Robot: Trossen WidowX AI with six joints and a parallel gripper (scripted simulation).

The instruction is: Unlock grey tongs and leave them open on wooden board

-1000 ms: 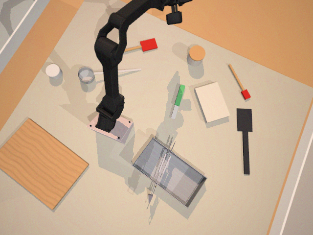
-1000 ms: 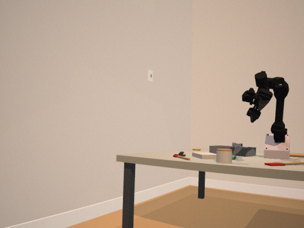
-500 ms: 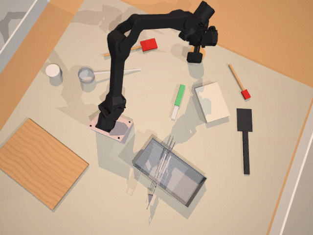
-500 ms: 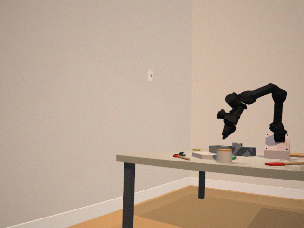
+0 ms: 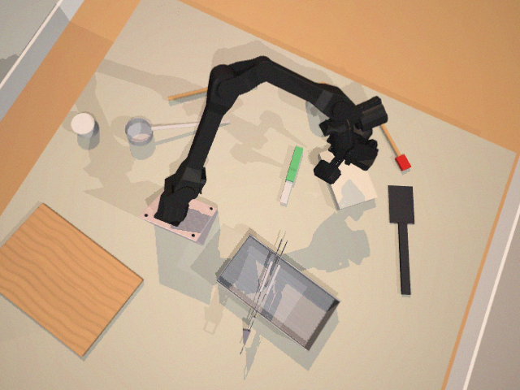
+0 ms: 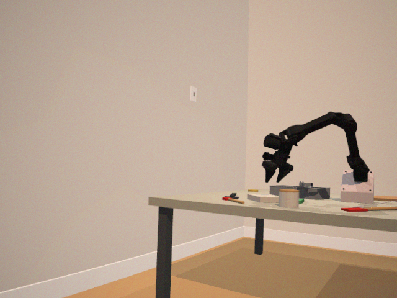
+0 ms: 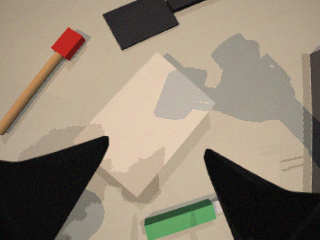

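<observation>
Now: gripper tip 38 cm to the left of the roasting tin, 6 cm above it and 5 cm past it. Round my gripper tip: lidded canister (20 cm to the left, 13 cm behind, 6 cm below); then white block (8 cm below, 3 cm ahead, 1 cm to the left); then green-handled tool (13 cm behind, 8 cm below, 6 cm to the right).
</observation>
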